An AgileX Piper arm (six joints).
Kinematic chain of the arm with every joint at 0, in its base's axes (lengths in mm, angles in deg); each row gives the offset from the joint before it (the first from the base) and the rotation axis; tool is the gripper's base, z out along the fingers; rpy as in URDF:
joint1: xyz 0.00 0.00 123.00 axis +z
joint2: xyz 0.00 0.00 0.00 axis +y
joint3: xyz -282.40 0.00 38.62 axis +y
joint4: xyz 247.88 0.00 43.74 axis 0.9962 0 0.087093
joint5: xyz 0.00 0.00 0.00 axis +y
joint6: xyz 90.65 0.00 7.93 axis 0.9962 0 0.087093
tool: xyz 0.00 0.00 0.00 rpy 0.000 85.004 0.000
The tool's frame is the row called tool.
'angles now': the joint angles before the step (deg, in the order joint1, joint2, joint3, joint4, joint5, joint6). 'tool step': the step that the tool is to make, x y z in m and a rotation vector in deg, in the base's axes. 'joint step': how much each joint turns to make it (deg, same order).
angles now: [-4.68, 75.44, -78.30, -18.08, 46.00, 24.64]
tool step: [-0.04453, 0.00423, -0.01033, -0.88, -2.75, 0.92]
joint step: [0.00, -9.96, 10.90, -0.78, -3.88, 0.35]
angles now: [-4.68, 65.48, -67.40, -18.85, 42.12, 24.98]
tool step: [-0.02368, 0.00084, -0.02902, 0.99, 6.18, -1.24]
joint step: [0.00, -4.25, 7.56, 0.09, 3.19, 0.38]
